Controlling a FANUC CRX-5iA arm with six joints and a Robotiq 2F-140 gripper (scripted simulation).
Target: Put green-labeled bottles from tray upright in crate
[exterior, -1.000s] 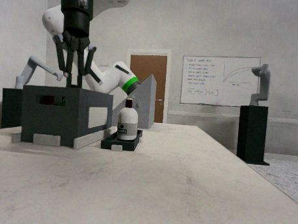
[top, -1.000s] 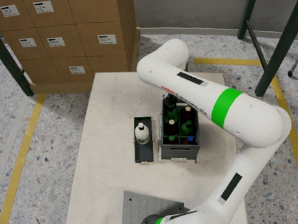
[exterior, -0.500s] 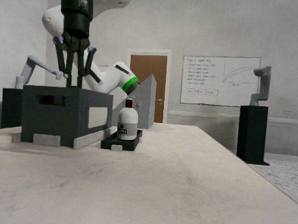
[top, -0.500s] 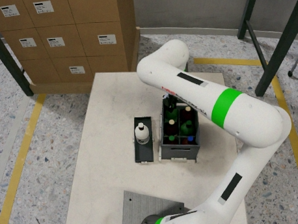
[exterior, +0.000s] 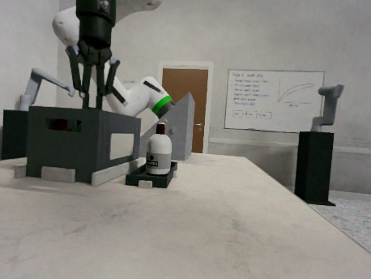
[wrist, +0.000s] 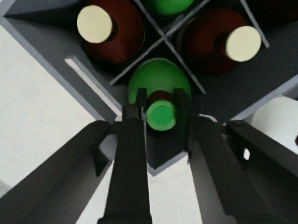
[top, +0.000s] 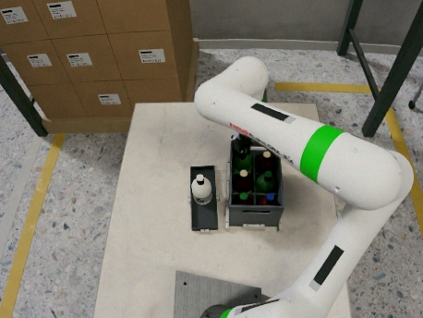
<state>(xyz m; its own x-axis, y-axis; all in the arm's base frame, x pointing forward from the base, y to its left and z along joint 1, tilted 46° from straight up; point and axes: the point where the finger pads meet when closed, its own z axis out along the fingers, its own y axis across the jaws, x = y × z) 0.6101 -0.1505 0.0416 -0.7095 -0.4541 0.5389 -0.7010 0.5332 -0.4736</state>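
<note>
My gripper is now 100 mm above the dark crate, 90 mm past it and 30 mm to the left of it. From my hand the other things lie so: white-labeled bottle (170 mm to the left, 100 mm below, 90 mm behind); dark tray (170 mm below, 160 mm to the left, 90 mm behind).
</note>
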